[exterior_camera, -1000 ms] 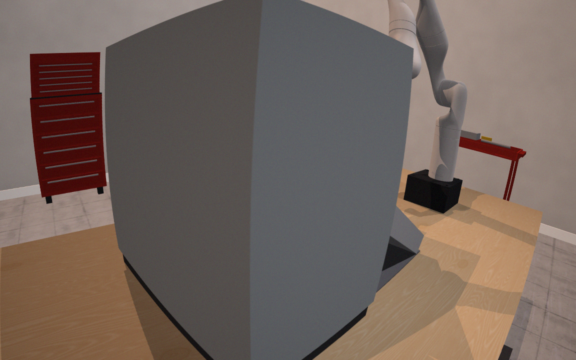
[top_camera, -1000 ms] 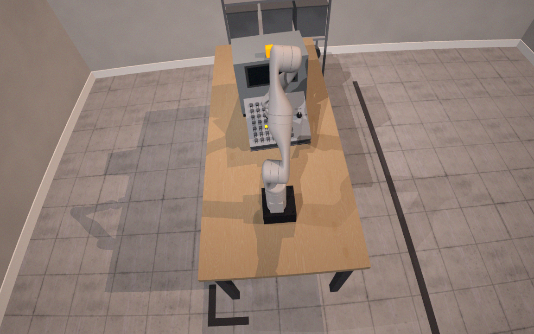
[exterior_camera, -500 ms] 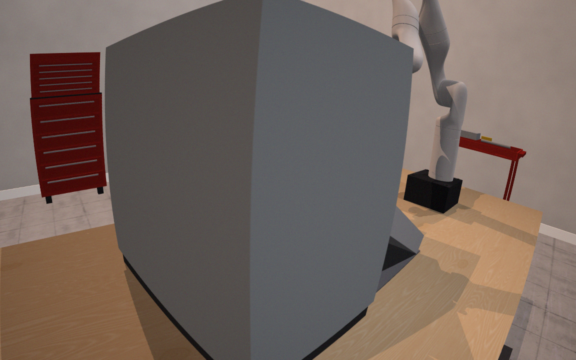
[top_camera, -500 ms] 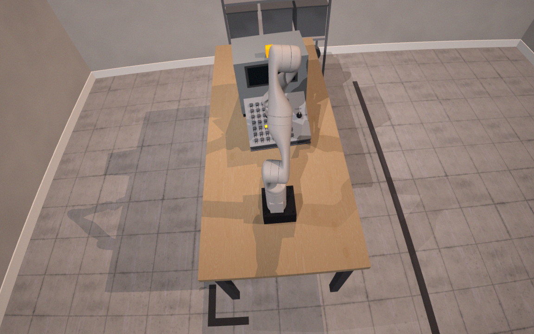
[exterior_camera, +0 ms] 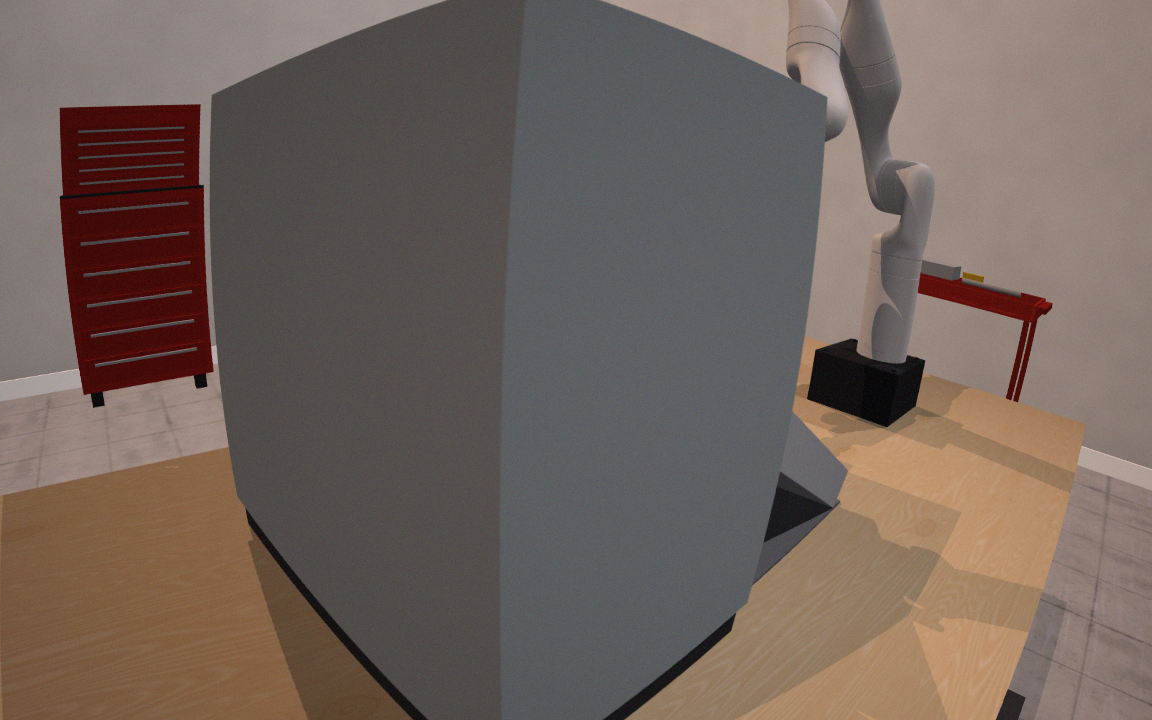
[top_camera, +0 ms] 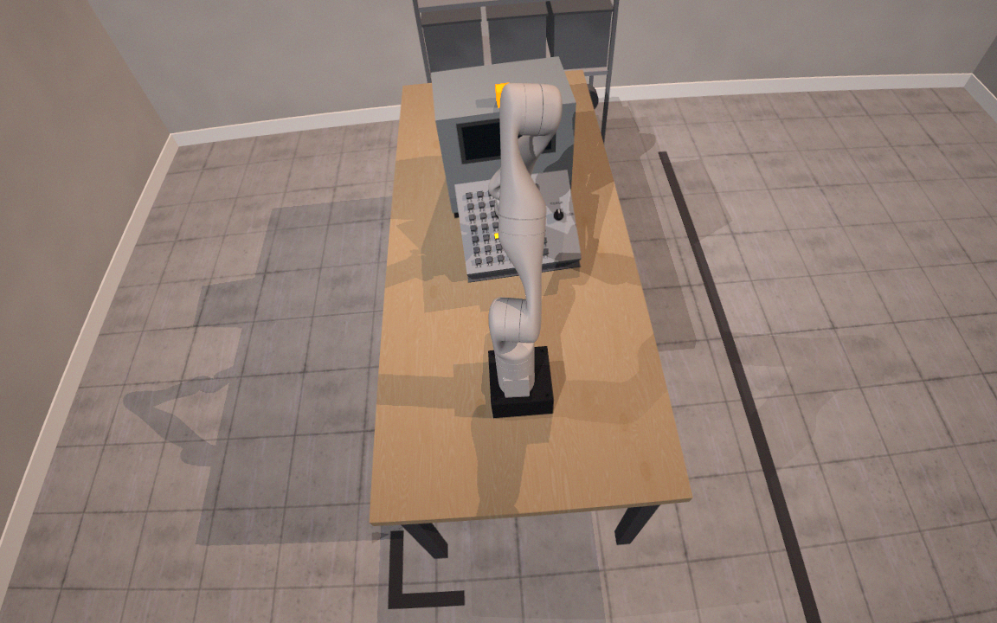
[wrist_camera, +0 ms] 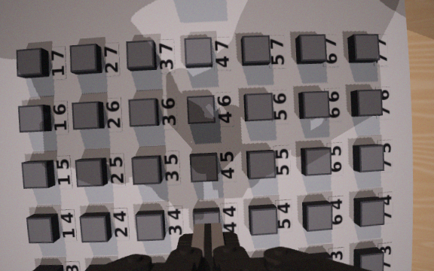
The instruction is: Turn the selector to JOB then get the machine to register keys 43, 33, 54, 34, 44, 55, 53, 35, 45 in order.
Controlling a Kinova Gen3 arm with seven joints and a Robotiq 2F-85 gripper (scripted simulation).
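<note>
My gripper is now 5 cm short of the black selector knob, 16 cm to the left of it and 3 cm above it. Also, from my hand: keypad 6 cm ahead, 4 cm to the right, 8 cm below.
</note>
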